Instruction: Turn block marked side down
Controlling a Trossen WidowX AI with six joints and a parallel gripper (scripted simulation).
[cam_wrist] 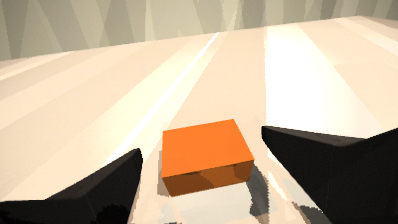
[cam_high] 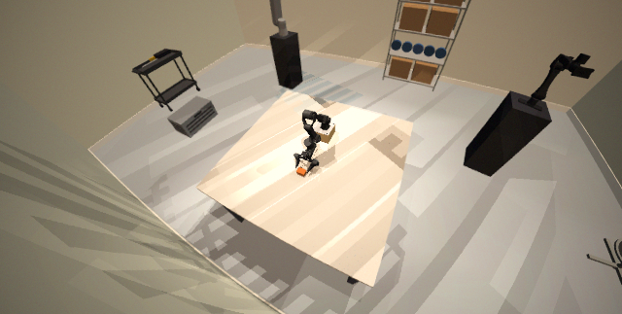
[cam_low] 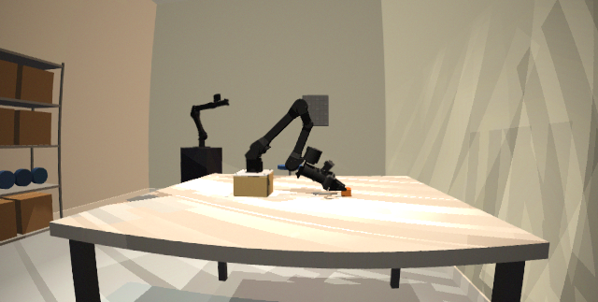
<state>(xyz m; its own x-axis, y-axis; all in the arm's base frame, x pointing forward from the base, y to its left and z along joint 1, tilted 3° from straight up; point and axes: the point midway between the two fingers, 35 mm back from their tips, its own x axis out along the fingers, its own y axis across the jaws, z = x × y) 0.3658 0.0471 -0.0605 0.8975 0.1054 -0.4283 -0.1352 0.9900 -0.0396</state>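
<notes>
Now: the block 20 mm below my gripper tip.
</notes>
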